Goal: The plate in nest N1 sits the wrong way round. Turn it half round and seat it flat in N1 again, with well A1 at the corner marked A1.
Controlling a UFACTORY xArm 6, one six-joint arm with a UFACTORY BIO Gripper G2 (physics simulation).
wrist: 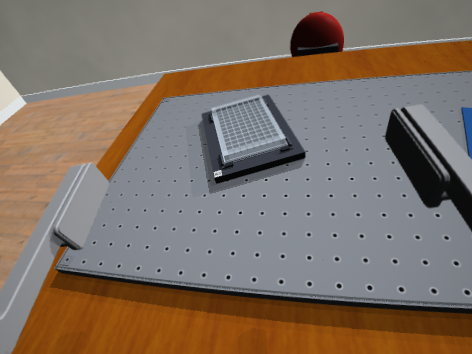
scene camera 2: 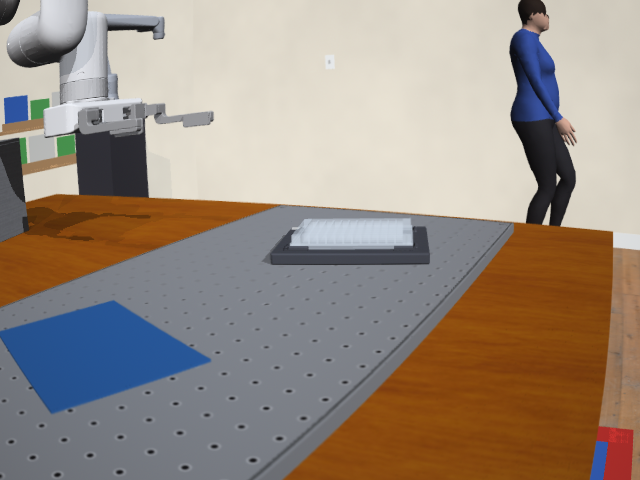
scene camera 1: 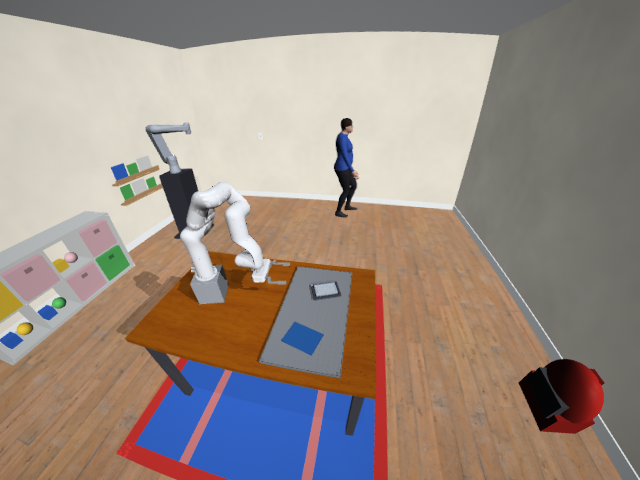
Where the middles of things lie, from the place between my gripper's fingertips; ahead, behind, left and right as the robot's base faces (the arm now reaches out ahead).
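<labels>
Flat blue square (scene camera 2: 71, 359): from my hand, 120 mm ahead, 300 mm to the right, 150 mm below. Clear well plate (scene camera 2: 360, 233): my hand 130 mm above it, 30 mm to the right of it, 210 mm short of it.
</labels>
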